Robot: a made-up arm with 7 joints. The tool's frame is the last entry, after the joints. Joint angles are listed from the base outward. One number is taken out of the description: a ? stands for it. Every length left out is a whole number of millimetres.
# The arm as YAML. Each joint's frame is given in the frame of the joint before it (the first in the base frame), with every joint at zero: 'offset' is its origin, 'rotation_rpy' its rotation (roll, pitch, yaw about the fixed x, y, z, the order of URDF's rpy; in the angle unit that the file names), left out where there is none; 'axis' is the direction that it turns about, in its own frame. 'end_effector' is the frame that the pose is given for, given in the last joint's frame.
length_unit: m
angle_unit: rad
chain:
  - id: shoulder
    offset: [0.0, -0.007, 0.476]
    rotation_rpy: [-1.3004, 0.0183, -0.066]
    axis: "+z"
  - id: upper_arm
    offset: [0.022, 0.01, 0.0]
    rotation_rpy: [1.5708, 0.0, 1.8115]
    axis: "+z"
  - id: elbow
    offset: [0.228, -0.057, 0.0]
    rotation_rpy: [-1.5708, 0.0, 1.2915]
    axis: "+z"
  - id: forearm
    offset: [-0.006, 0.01, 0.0]
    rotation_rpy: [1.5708, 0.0, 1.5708]
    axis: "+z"
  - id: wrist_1
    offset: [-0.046, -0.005, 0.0]
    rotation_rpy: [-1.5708, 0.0, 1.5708]
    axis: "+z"
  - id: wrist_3
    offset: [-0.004, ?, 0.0]
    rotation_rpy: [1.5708, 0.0, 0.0]
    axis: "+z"
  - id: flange
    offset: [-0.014, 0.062, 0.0]
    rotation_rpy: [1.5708, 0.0, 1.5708]
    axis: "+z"
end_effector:
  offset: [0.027, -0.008, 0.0]
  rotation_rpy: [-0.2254, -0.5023, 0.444]
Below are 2 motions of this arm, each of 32 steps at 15 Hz.
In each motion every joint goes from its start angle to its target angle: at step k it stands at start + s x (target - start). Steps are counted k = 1, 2, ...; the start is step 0. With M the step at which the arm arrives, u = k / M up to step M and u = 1 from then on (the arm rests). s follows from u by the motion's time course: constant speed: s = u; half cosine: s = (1 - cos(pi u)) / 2; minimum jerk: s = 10 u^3 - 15 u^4 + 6 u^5.
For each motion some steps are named. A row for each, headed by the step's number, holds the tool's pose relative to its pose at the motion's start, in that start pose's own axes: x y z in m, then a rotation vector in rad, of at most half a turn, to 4 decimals.
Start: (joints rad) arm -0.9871 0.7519 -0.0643 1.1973 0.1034 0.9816 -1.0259
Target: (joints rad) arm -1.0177 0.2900 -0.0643 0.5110 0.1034 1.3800 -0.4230
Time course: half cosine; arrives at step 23
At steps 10, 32:
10: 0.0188 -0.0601 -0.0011 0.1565 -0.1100 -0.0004
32: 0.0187 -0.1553 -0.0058 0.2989 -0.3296 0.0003

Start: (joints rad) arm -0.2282 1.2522 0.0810 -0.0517 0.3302 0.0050 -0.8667
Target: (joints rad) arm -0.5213 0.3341 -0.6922 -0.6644 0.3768 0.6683 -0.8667
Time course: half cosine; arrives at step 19
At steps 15, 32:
15: 0.1637 -0.1277 0.1568 -0.5743 -0.7225 -0.0306
32: 0.1751 -0.1313 0.1856 -0.6233 -0.8323 -0.0471

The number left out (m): 0.036
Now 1 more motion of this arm.
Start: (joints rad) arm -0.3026 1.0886 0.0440 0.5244 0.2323 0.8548 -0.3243
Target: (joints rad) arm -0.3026 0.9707 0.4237 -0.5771 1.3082 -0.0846 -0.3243
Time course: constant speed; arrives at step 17
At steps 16, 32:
16: -0.0203 0.0669 0.1634 0.8092 -1.4915 0.7231
32: -0.0288 0.0697 0.1687 0.9004 -1.5291 0.7798

